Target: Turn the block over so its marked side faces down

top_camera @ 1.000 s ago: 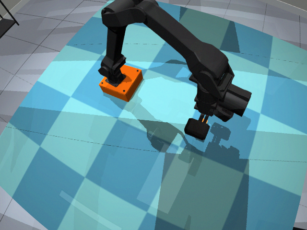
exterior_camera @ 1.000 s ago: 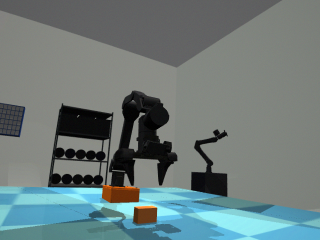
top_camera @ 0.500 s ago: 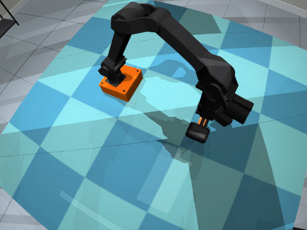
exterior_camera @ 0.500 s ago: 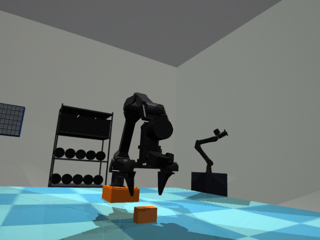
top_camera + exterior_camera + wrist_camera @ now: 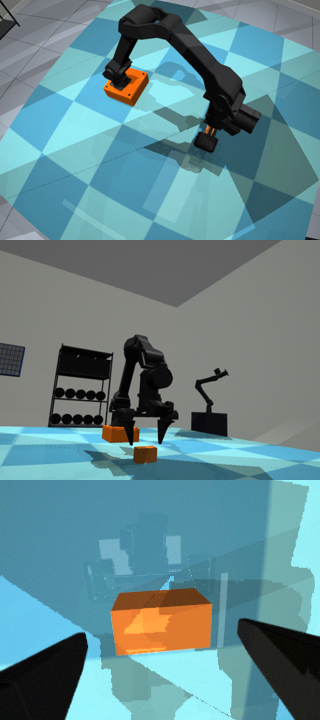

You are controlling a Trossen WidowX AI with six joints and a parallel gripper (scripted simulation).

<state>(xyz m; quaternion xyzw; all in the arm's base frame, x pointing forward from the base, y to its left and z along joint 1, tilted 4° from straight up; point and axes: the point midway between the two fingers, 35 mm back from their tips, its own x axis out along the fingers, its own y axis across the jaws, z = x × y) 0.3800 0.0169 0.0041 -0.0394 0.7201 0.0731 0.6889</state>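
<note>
Right now the orange block is 30 mm below my gripper tip and 10 mm behind it.
</note>
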